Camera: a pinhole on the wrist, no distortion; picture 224 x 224 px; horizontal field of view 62.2 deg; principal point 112.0 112.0 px. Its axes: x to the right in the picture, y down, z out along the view. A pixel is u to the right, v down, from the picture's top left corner.
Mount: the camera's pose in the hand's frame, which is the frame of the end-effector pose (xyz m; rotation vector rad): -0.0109 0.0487 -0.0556 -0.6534 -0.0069 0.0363
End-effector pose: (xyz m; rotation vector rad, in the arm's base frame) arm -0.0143 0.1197 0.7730 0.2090 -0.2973 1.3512
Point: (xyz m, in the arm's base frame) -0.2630 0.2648 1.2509
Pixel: 207.0 63.8
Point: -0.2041 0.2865 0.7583
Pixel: outside the picture
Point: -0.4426 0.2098 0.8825
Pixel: 143.4 214.1
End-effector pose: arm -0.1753 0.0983 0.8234 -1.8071 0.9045 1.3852
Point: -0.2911 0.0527 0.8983
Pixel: outside the picture
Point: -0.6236 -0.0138 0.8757
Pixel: 62.5 211.3
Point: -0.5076 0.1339 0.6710
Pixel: 162.0 114.8
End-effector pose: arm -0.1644 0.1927 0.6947 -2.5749 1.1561 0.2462
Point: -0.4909 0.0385 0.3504
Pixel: 115.9 144.5
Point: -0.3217 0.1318 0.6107
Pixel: 86.7 142.7
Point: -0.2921 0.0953 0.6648
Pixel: 123.1 207.8
